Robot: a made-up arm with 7 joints. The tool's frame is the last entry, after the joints.
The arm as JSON. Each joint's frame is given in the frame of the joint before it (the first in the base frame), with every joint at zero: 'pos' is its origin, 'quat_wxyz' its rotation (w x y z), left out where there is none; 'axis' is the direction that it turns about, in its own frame. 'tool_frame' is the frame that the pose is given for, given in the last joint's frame.
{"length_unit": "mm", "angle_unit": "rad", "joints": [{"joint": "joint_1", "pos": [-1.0, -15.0, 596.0], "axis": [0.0, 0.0, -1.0]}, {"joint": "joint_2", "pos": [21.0, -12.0, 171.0], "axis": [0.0, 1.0, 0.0]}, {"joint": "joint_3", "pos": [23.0, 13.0, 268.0], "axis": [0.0, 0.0, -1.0]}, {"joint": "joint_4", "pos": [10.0, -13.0, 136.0], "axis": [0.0, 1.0, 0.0]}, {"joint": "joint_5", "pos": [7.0, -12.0, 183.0], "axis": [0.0, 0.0, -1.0]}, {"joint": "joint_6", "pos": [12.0, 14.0, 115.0], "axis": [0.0, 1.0, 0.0]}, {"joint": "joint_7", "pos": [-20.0, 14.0, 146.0], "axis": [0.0, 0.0, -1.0]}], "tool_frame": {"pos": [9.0, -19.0, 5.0], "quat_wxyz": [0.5, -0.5, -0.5, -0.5]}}
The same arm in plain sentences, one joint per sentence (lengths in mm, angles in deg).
The arm has seven revolute joints in a row. What follows holds with every joint at zero, and every direction is one of the base frame's.
Joint 1 sits 1 mm along -x and 15 mm along -y and 596 mm along +z from the base frame's origin and rotates about -z.
Joint 2 sits 21 mm along +x and 12 mm along -y and 171 mm along +z from joint 1 and rotates about +y.
Joint 3 sits 23 mm along +x and 13 mm along +y and 268 mm along +z from joint 2 and rotates about -z.
Joint 4 sits 10 mm along +x and 13 mm along -y and 136 mm along +z from joint 3 and rotates about +y.
Joint 5 sits 7 mm along +x and 12 mm along -y and 183 mm along +z from joint 4 and rotates about -z.
Joint 6 sits 12 mm along +x and 14 mm along +y and 115 mm along +z from joint 5 and rotates about +y.
Joint 7 sits 20 mm along -x and 14 mm along +y and 146 mm along +z from joint 6 and rotates about -z.
The tool frame, which is the frame that the pose is given for, sits 9 mm along +x and 19 mm along -y and 5 mm along +z from joint 7; its axes are the base frame's turned by roll -90, pitch -90 and yaw 0 deg (as in URDF: about the fixed x, then y, then z).

